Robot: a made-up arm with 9 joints. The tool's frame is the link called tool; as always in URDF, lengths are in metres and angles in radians. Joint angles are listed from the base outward.
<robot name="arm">
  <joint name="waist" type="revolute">
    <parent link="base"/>
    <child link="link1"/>
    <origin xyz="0 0 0.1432"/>
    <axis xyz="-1 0 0"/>
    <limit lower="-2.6" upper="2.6"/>
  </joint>
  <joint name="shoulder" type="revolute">
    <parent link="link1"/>
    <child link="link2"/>
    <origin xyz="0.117 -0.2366 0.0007"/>
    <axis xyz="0 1 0"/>
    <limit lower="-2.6" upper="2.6"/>
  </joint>
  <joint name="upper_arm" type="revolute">
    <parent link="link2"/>
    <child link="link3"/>
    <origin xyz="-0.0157 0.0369 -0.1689"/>
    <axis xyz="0 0 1"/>
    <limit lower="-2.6" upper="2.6"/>
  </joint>
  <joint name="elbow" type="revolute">
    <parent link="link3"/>
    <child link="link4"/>
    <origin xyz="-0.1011 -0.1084 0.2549"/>
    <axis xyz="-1 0 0"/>
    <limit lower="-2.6" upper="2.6"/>
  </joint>
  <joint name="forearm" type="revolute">
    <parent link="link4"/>
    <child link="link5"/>
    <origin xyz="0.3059 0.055 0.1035"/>
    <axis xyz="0 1 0"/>
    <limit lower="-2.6" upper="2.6"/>
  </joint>
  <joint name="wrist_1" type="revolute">
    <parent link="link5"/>
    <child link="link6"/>
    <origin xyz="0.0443 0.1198 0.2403"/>
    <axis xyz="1 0 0"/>
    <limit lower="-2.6" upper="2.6"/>
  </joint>
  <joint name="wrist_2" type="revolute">
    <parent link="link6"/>
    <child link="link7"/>
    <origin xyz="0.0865 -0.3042 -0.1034"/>
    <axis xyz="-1 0 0"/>
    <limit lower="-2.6" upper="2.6"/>
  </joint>
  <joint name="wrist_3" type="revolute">
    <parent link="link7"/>
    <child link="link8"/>
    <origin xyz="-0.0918 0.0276 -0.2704"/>
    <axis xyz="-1 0 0"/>
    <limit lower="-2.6" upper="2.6"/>
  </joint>
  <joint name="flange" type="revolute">
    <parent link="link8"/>
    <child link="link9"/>
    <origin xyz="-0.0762 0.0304 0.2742"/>
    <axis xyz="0 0 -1"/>
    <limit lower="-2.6" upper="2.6"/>
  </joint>
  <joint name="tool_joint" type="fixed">
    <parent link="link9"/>
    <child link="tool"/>
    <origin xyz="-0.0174 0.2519 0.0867"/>
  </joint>
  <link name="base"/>
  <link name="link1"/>
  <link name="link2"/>
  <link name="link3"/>
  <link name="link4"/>
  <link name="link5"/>
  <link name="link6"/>
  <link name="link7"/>
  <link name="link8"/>
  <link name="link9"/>
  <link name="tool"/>
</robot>
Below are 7 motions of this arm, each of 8 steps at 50 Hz.
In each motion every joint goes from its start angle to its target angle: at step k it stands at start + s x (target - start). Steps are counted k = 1, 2, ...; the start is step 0. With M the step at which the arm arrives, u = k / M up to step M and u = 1 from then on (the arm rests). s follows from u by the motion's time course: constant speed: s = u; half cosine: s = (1 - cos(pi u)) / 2; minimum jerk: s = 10 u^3 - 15 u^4 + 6 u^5.
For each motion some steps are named. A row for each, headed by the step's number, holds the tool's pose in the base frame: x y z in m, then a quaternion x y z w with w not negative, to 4 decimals.
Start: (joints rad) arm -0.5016 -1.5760 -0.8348 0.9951 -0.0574 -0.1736 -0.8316 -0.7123 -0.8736
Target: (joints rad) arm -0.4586 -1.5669 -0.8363 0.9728 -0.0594 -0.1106 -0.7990 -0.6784 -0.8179
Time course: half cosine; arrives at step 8
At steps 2, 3, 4, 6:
2: -0.3769 -0.1156 0.0403 0.1945 -0.8028 -0.0882 0.5567
3: -0.3755 -0.1181 0.0415 0.1968 -0.8025 -0.0874 0.5564
4: -0.3739 -0.1210 0.0429 0.1995 -0.8023 -0.0864 0.5560
6: -0.3707 -0.1264 0.0458 0.2044 -0.8017 -0.0847 0.5553

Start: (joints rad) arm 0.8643 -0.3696 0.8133 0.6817 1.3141 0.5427 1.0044 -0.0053 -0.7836
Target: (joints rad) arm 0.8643 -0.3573 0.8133 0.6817 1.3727 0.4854 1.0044 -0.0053 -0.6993
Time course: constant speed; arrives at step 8
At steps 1, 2, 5, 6, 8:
1: -0.0597 0.1548 0.1896 -0.7210 0.5932 0.0989 0.3442
2: -0.0579 0.1546 0.1895 -0.7233 0.5928 0.0945 0.3412
5: -0.0523 0.1539 0.1894 -0.7302 0.5916 0.0817 0.3320
6: -0.0504 0.1536 0.1894 -0.7324 0.5911 0.0775 0.3288
8: -0.0466 0.1530 0.1896 -0.7369 0.5902 0.0693 0.3222

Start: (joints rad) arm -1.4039 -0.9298 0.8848 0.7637 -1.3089 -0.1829 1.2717 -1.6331 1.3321
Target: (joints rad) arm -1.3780 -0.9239 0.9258 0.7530 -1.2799 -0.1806 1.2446 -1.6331 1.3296
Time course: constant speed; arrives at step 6
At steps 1, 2, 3, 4, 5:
1: -0.4683 -0.3790 -0.2253 0.5623 -0.7484 -0.2846 0.2068
2: -0.4675 -0.3854 -0.2217 0.5638 -0.7480 -0.2793 0.2113
3: -0.4666 -0.3918 -0.2181 0.5653 -0.7476 -0.2739 0.2157
4: -0.4657 -0.3982 -0.2144 0.5667 -0.7471 -0.2686 0.2202
5: -0.4648 -0.4045 -0.2105 0.5681 -0.7466 -0.2632 0.2246

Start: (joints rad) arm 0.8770 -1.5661 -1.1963 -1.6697 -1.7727 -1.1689 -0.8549 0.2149 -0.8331
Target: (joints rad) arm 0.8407 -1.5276 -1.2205 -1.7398 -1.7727 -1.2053 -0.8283 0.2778 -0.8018
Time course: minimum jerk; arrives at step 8
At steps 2, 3, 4, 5, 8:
2: -0.2395 -0.0117 0.1546 0.4455 -0.8241 -0.3146 0.1532
3: -0.2456 -0.0167 0.1603 0.4525 -0.8162 -0.3213 0.1609
4: -0.2531 -0.0236 0.1676 0.4615 -0.8056 -0.3299 0.1709
5: -0.2601 -0.0308 0.1749 0.4705 -0.7947 -0.3383 0.1806
8: -0.2681 -0.0401 0.1838 0.4814 -0.7809 -0.3483 0.1923

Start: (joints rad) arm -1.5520 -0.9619 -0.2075 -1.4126 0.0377 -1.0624 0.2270 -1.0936 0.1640
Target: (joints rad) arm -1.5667 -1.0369 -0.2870 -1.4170 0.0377 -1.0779 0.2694 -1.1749 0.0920
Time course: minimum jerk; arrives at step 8
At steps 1, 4, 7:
1: -0.0655 -0.1709 -0.9311 0.9094 -0.3670 -0.1608 0.1116
4: -0.0925 -0.1168 -0.9448 0.8968 -0.3960 -0.1744 0.0922
7: -0.1165 -0.0600 -0.9557 0.8827 -0.4245 -0.1881 0.0727

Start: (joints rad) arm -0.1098 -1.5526 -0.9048 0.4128 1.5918 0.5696 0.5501 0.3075 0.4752
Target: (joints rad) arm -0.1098 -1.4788 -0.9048 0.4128 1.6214 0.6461 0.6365 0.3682 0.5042
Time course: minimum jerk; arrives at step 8
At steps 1, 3, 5, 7, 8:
1: 0.1442 -0.2349 0.4116 0.3045 0.2198 -0.3696 0.8500
3: 0.1544 -0.2217 0.4113 0.2914 0.2318 -0.3718 0.8504
5: 0.1715 -0.1990 0.4102 0.2686 0.2523 -0.3751 0.8506
7: 0.1811 -0.1858 0.4093 0.2554 0.2639 -0.3765 0.8505
8: 0.1817 -0.1850 0.4092 0.2546 0.2646 -0.3766 0.8505

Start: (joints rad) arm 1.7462 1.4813 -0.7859 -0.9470 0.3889 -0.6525 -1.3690 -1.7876 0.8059
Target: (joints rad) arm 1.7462 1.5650 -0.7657 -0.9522 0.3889 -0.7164 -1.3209 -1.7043 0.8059
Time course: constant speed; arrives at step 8
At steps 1, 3, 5, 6, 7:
1: -0.0295 0.1338 0.8077 0.6470 -0.5144 -0.4039 0.3920
3: -0.0283 0.1467 0.8250 0.6299 -0.5202 -0.4277 0.3869
5: -0.0258 0.1592 0.8425 0.6124 -0.5253 -0.4513 0.3812
6: -0.0241 0.1652 0.8512 0.6036 -0.5276 -0.4630 0.3782
7: -0.0221 0.1711 0.8600 0.5947 -0.5297 -0.4746 0.3749

